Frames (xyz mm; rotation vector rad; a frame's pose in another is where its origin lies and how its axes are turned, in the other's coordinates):
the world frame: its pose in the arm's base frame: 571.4 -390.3 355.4 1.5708 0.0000 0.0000
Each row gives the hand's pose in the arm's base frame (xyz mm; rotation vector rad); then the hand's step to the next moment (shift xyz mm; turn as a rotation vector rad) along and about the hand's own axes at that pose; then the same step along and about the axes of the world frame.
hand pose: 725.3 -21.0 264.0 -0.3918 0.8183 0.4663
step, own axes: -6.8 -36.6 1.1 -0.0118 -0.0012 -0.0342
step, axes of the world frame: 16.3 11.5 31.5 -0.0269 -0.0121 0.0210
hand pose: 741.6 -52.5 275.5 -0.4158 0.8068 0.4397
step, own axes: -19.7 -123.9 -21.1 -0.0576 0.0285 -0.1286
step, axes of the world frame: 40.2 24.9 118.1 -0.1264 -0.0415 0.0545
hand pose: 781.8 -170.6 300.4 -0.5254 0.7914 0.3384
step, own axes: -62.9 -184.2 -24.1 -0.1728 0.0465 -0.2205
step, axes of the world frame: 31.9 91.3 170.6 -0.2645 -0.0151 0.1022
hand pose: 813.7 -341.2 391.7 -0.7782 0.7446 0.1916
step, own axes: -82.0 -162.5 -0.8 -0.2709 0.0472 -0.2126
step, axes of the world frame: 7.3 147.0 107.1 -0.3324 0.0542 0.0858
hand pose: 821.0 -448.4 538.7 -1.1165 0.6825 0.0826
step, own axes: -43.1 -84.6 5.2 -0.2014 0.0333 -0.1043
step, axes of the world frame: 1.1 92.3 22.8 -0.2216 0.0557 0.0190
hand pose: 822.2 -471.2 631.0 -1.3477 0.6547 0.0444
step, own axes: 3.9 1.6 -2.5 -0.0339 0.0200 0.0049
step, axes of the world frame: 1.5 -3.4 3.2 -0.0337 -0.0017 -0.0208
